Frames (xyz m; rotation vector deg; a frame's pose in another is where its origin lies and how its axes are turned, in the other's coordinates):
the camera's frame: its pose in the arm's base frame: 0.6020 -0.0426 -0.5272 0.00 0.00 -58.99
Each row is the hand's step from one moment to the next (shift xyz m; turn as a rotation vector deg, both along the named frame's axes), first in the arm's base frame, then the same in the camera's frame.
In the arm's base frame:
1: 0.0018 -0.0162 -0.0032 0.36 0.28 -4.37
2: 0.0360 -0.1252 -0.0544 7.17 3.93 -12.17
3: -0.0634 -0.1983 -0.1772 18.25 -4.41 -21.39
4: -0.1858 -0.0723 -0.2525 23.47 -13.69 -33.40
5: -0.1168 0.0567 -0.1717 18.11 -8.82 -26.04
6: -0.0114 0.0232 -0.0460 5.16 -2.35 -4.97
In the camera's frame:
1: 0.0148 -0.0068 -0.0032 -0.05 0.45 -4.37
2: 0.1259 -0.0336 -0.0544 0.33 8.17 -12.17
3: 0.1373 -0.1565 -0.1772 13.18 13.37 -21.39
4: -0.0338 -0.1965 -0.2525 23.82 13.06 -33.40
5: -0.1088 -0.0709 -0.1717 16.89 10.98 -26.04
6: -0.0258 0.0022 -0.0460 4.67 3.21 -4.97

